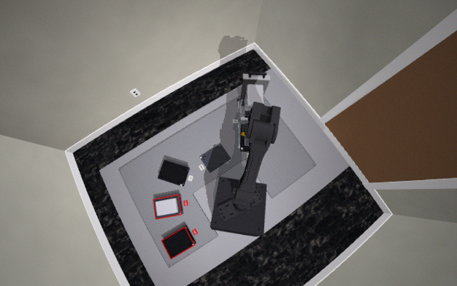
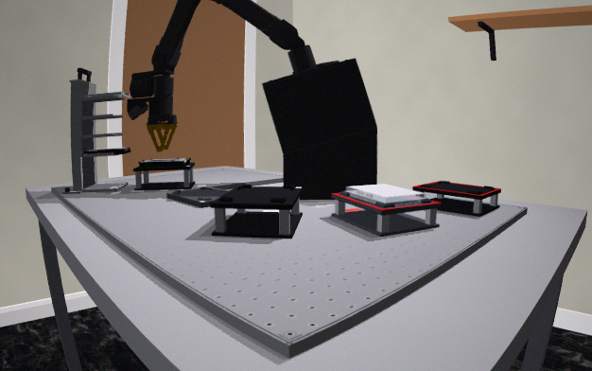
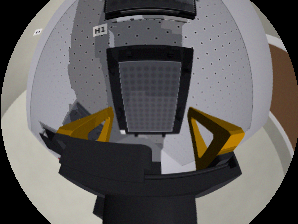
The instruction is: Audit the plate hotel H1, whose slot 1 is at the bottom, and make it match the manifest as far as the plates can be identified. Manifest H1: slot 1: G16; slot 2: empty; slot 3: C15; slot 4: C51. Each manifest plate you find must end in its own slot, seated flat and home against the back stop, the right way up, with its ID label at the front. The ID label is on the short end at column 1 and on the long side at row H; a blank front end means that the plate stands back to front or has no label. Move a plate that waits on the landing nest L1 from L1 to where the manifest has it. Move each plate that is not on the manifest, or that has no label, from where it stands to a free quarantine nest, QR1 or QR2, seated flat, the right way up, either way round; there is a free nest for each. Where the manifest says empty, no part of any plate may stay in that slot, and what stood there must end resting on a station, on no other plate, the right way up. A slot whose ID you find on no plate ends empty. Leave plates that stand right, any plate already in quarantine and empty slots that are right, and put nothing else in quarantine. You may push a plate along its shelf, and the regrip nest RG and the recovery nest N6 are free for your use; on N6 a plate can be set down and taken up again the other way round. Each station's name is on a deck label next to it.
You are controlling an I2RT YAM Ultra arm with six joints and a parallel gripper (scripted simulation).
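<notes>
My hand is 50 mm above the pinned nest. Round my hand: hotel foot (170 mm ahead, 110 mm below, 100 mm to the right); H1 deck label (160 mm ahead, 110 mm below, 30 mm to the left); grey plate hotel H1 (220 mm ahead, 120 mm to the right, 50 mm above).
</notes>
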